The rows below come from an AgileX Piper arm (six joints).
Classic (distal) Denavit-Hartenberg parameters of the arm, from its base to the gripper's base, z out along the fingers. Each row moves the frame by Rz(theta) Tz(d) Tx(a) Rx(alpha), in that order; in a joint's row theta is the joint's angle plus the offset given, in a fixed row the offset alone. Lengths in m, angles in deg.
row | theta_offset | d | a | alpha
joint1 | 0 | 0.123 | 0 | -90
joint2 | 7.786 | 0 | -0.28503 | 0
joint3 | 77.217 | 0 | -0.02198 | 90
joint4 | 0 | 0.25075 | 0 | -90
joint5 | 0 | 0 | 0 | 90
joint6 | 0 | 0.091 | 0 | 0
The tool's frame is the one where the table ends.
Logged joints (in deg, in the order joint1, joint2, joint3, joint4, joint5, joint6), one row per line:
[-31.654, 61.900, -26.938, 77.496, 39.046, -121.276]
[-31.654, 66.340, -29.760, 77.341, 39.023, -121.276]
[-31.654, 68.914, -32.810, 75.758, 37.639, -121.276]
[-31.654, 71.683, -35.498, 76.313, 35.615, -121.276]
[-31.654, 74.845, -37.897, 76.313, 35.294, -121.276]
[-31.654, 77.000, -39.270, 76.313, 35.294, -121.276]
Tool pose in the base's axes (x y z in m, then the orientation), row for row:
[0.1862, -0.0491, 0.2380, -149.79, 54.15, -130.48]
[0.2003, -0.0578, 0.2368, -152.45, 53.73, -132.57]
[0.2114, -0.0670, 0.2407, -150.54, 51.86, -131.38]
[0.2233, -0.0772, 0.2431, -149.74, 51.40, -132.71]
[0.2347, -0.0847, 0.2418, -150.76, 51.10, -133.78]
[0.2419, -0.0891, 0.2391, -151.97, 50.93, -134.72]
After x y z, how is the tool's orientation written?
As angles about the fixed x, y, z axes (roll, pitch, yaw), in degrees.
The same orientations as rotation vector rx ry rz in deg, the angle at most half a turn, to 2 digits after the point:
[-35.02, 115.24, -3.70]
[-34.83, 116.56, -2.50]
[-35.90, 117.22, -4.79]
[-34.31, 117.84, -6.65]
[-34.00, 118.57, -6.40]
[-33.86, 119.19, -5.79]

